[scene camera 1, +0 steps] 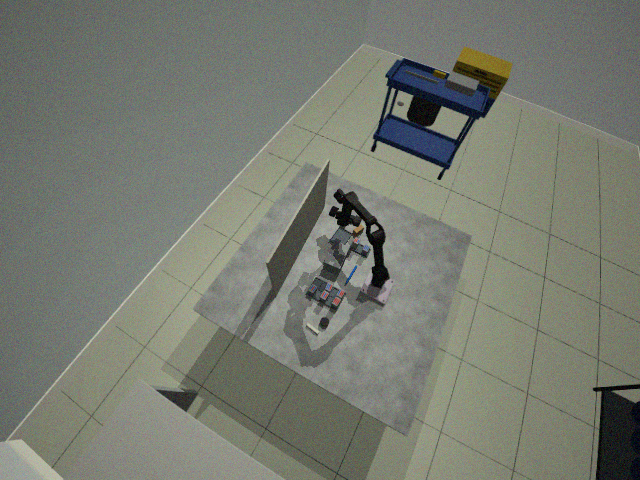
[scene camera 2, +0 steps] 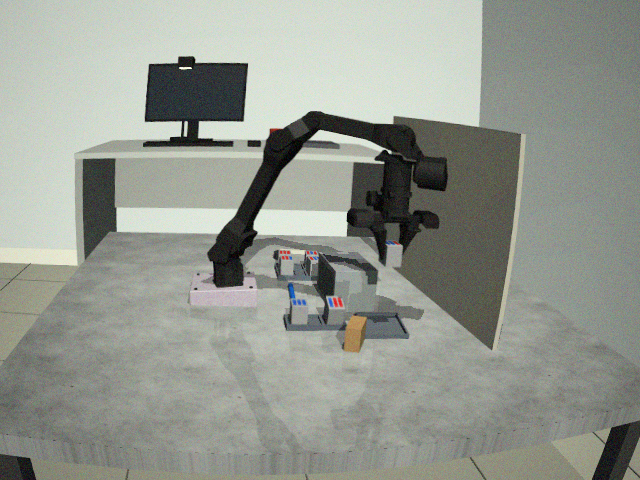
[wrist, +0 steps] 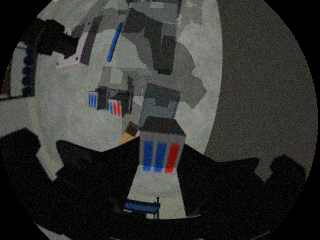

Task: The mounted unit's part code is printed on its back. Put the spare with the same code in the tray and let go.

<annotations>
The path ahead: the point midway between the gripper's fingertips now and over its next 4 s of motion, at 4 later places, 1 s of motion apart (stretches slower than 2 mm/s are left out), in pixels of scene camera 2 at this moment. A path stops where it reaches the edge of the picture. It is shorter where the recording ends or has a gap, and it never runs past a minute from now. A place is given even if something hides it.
My gripper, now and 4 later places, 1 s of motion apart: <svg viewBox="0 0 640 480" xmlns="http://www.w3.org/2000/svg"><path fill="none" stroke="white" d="M390 259L390 270L390 280L389 290L388 300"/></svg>
</annotations>
